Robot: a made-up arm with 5 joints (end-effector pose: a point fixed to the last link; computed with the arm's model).
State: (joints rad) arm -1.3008 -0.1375 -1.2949 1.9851 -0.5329
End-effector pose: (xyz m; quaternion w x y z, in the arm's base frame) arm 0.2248 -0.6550 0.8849 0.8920 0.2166 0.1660 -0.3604
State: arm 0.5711 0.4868 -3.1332 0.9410 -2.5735
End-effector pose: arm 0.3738 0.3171 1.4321 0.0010 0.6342 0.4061 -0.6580
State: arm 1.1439 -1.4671 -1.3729 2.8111 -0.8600
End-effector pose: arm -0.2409 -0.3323 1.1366 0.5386 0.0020 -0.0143 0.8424
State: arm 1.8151 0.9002 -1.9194 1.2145 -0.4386
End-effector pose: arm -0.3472 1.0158 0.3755 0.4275 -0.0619 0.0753 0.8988
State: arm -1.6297 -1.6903 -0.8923 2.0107 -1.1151
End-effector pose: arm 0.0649 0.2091 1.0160 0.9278 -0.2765 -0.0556 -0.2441
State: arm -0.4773 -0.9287 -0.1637 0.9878 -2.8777
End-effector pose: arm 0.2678 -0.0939 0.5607 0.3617 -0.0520 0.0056 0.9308
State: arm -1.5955 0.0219 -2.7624 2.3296 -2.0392
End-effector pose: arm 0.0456 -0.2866 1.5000 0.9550 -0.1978 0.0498 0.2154
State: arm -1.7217 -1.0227 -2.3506 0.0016 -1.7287
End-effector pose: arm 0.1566 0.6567 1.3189 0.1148 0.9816 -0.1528 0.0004
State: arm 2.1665 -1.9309 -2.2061 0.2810 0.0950
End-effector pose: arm 0.5751 -1.0051 0.5157 0.1783 -0.8476 0.3991 0.3008
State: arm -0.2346 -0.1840 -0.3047 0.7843 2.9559
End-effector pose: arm 0.3951 -0.0560 0.3720 0.0242 0.1440 -0.0307 0.9888
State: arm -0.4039 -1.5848 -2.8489 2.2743 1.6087
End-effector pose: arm -1.0486 0.4746 0.5695 0.2523 0.4997 -0.7266 -0.3984
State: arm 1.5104 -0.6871 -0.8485 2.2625 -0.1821
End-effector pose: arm -0.0602 0.3799 0.8800 0.6195 -0.2191 0.2799 0.6999
